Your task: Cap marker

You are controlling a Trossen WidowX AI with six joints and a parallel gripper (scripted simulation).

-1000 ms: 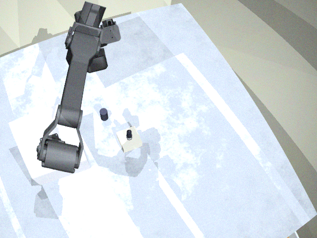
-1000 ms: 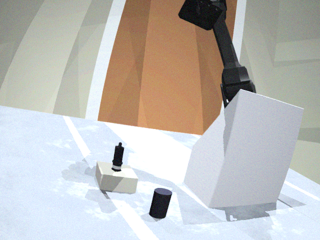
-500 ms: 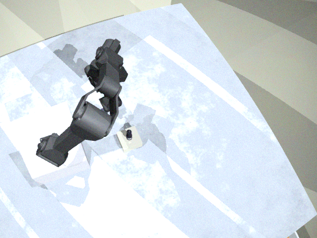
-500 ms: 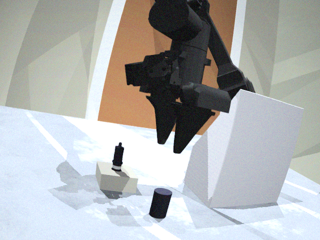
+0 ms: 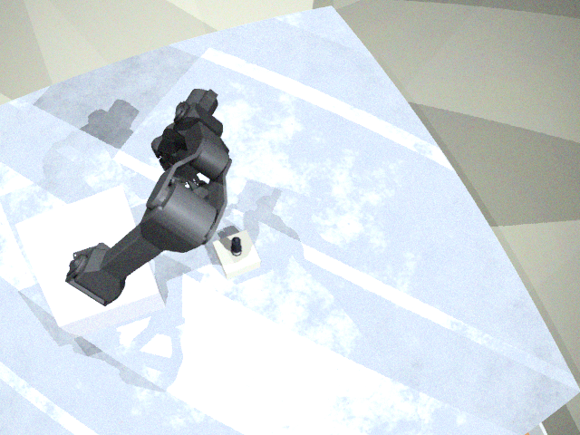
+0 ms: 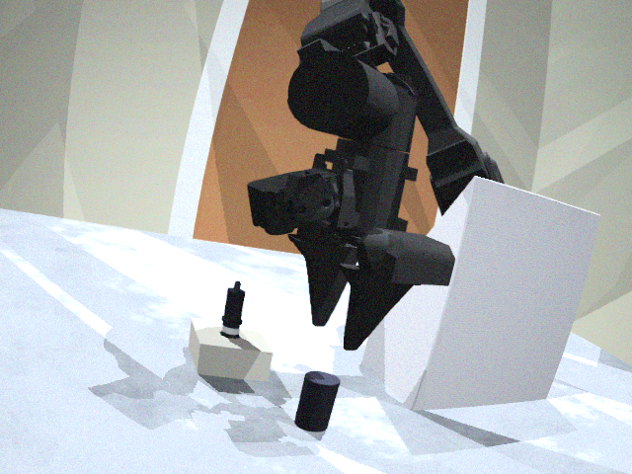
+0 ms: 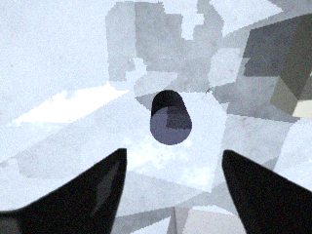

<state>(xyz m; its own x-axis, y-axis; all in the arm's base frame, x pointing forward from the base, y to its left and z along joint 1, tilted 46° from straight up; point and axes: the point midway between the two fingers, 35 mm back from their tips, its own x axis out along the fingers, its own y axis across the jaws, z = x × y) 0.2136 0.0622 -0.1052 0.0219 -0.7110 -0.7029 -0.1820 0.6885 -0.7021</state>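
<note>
The dark cap is 60 mm below my gripper tip. Also, from my gripper tip: cream holder block: 130 mm to the right, 70 mm below, 60 mm ahead.
</note>
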